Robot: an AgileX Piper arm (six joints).
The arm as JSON. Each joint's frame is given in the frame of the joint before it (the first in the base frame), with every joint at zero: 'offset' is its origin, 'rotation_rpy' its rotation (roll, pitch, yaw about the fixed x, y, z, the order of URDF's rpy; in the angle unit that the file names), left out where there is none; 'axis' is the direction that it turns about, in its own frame. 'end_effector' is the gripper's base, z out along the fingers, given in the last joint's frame.
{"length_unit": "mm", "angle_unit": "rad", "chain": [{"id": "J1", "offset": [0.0, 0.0, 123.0], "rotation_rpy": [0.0, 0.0, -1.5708], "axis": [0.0, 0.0, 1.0]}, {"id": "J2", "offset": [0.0, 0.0, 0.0], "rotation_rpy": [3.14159, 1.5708, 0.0], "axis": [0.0, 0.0, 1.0]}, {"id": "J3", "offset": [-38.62, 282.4, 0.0], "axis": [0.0, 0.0, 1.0]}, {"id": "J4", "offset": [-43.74, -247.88, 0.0], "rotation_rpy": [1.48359, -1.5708, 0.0], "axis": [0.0, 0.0, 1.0]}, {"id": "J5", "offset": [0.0, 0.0, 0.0], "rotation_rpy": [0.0, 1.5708, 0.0], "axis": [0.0, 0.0, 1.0]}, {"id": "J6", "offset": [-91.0, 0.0, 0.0], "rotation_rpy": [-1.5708, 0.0, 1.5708], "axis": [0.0, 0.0, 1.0]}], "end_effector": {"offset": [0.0, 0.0, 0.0], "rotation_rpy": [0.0, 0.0, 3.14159]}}
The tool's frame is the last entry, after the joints.
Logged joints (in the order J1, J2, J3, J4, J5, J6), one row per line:
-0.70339, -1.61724, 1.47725, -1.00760, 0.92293, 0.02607
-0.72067, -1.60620, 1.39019, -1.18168, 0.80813, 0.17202
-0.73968, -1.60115, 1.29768, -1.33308, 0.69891, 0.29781
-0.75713, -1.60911, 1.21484, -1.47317, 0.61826, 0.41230
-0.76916, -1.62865, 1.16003, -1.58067, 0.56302, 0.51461
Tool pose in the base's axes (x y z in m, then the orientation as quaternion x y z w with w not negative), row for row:
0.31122, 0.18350, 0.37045, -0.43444, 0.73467, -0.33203, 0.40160
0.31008, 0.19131, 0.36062, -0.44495, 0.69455, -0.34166, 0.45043
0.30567, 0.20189, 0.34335, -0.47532, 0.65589, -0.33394, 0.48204
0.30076, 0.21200, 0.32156, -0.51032, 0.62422, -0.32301, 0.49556
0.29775, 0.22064, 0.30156, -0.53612, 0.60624, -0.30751, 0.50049
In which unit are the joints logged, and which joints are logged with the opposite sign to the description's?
The joints are logged in radians. Opposite sign: J1, J2, J3.
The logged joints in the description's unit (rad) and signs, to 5 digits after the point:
0.70339, 1.61724, -1.47725, -1.00760, 0.92293, 0.02607
0.72067, 1.60620, -1.39019, -1.18168, 0.80813, 0.17202
0.73968, 1.60115, -1.29768, -1.33308, 0.69891, 0.29781
0.75713, 1.60911, -1.21484, -1.47317, 0.61826, 0.41230
0.76916, 1.62865, -1.16003, -1.58067, 0.56302, 0.51461

